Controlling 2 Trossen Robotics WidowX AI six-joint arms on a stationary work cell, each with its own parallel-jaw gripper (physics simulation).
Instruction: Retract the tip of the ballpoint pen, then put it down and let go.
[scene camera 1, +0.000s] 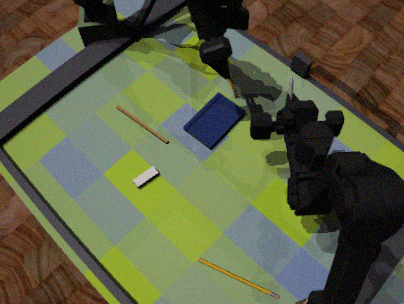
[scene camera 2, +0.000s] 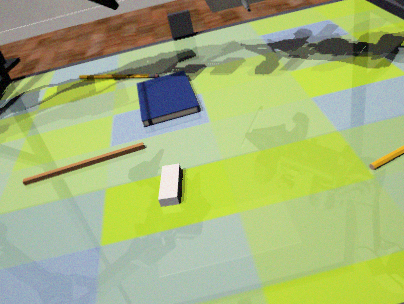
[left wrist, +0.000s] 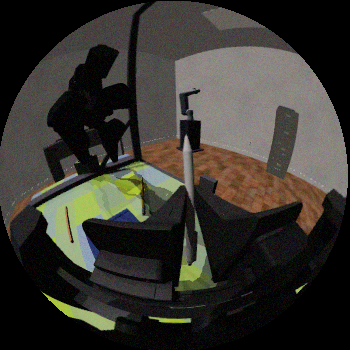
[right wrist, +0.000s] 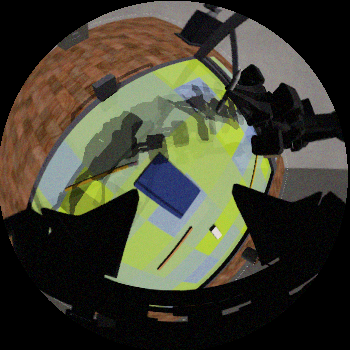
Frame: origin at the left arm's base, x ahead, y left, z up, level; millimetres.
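Where they show: left gripper, fingertip midpoint: (scene camera 1: 290, 94) (left wrist: 188, 189) (right wrist: 226, 88); right gripper, fingertip midpoint: (scene camera 1: 225, 68) (left wrist: 102, 162) (right wrist: 186, 191); right arm's base, origin of the base link: (scene camera 1: 95, 13).
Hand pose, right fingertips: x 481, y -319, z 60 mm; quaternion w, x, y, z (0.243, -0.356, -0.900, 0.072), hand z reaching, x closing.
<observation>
Things, the pixels of their top centre, and the offset from my right fingertips.
- blue book, middle of its top: (scene camera 2: 164, 93) (right wrist: 170, 188) (left wrist: 111, 231) (scene camera 1: 214, 118) 152 mm down, 9 mm back, 44 mm left
- brown stick, middle of its top: (scene camera 2: 83, 161) (scene camera 1: 141, 123) (right wrist: 174, 251) (left wrist: 66, 220) 157 mm down, 125 mm ahead, 174 mm left
- white eraser, middle of its top: (scene camera 2: 169, 180) (scene camera 1: 145, 176) (right wrist: 216, 232) 152 mm down, 11 mm ahead, 271 mm left
- yellow pencil, middle of its top: (scene camera 1: 238, 278) 157 mm down, 302 mm back, 309 mm left
- dark block, middle of its top: (scene camera 2: 177, 12) (right wrist: 103, 79) (scene camera 1: 303, 58) (left wrist: 208, 177) 107 mm down, 81 mm back, 238 mm right
The ballpoint pen (scene camera 1: 291, 86) (left wrist: 189, 170) (right wrist: 233, 84) has a pale pointed end and a dark grey body with a clip. My left gripper (scene camera 1: 291, 100) (left wrist: 188, 189) is shut on its body and holds it above the mat, pale end pointing up in scene camera 1 and the left wrist view. The dark end shows below the fingertips in the left wrist view. The pen tip is too small to tell whether it is out. My right gripper (scene camera 1: 229, 74) (right wrist: 186, 191) is open and empty, apart from the pen, above the mat on the far side of the book.
A blue book (scene camera 1: 215, 121) (scene camera 2: 168, 99) lies on the checkered mat. Around it lie a brown stick (scene camera 1: 142, 124) (scene camera 2: 84, 164), a white eraser (scene camera 1: 146, 177) (scene camera 2: 170, 184), a yellow pencil (scene camera 1: 239, 277) and another pencil (scene camera 2: 117, 77). A dark block (scene camera 1: 301, 65) (scene camera 2: 181, 25) stands by the edge.
</observation>
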